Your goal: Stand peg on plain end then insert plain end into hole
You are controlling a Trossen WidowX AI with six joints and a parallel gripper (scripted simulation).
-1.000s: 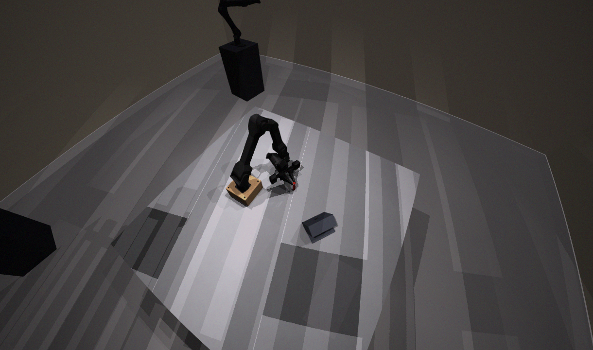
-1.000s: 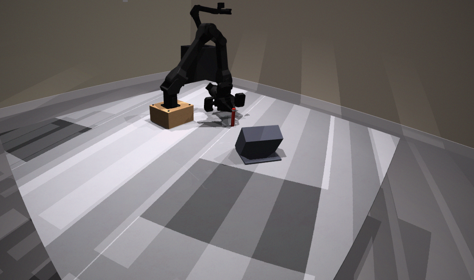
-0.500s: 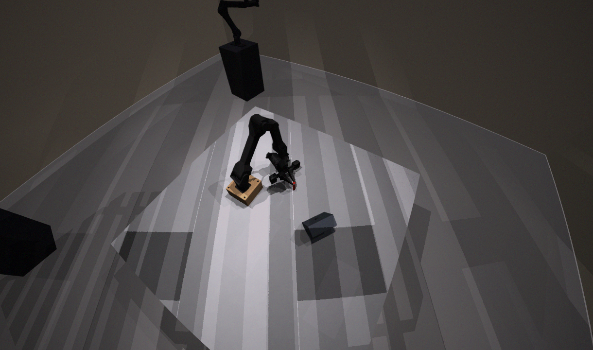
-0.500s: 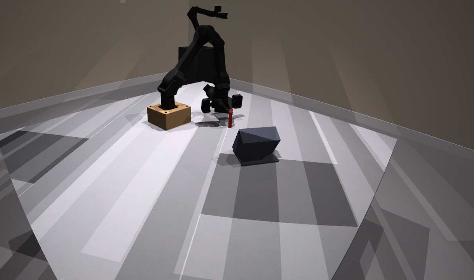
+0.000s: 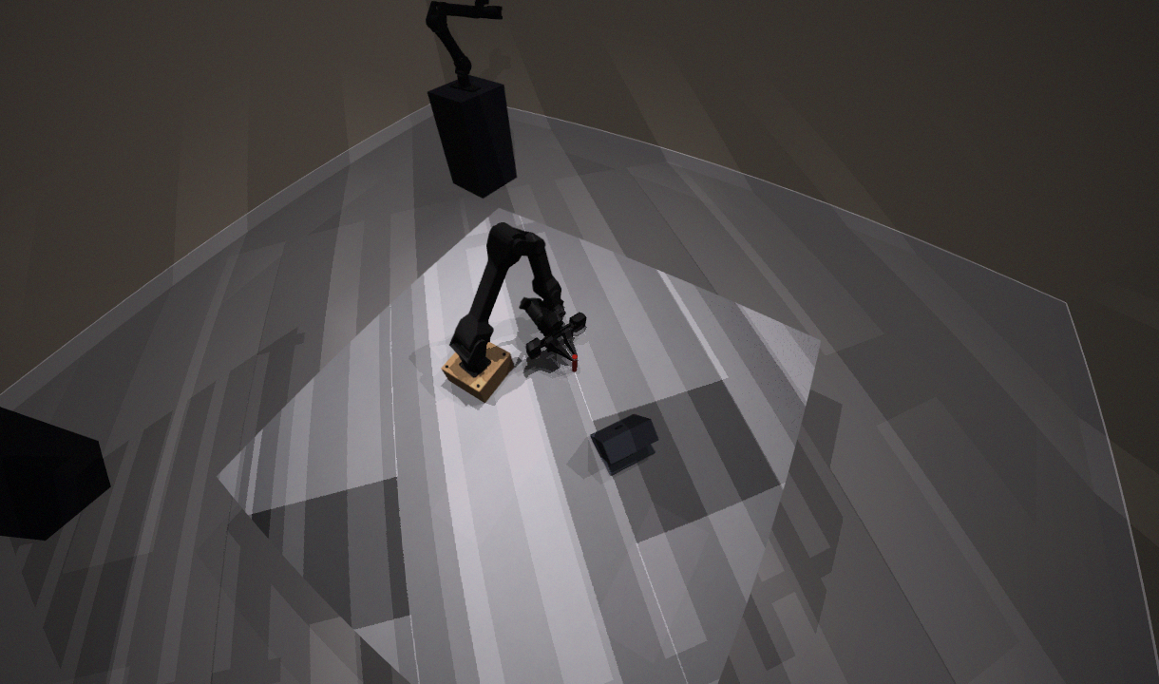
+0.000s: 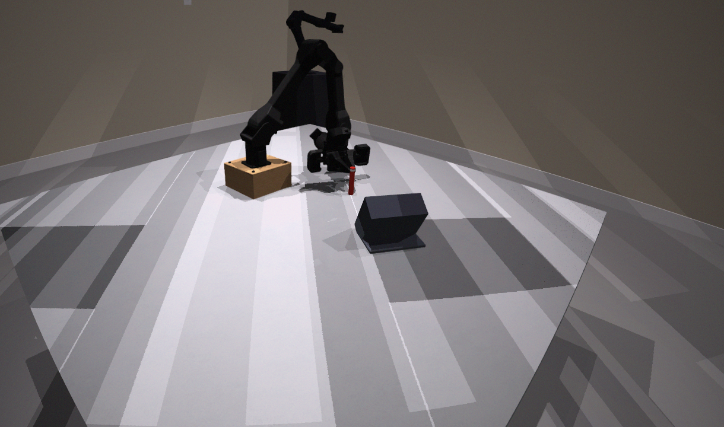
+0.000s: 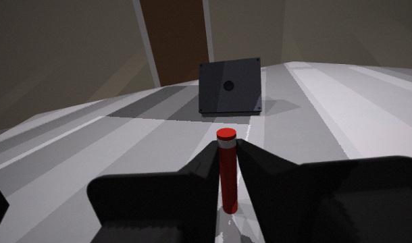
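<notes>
Now: gripper tip 1 cm above the red peg. The rest, counted from my gripper tip: dark grey sloped panel (23 cm ahead, 9 cm to the right, 2 cm below).
</notes>
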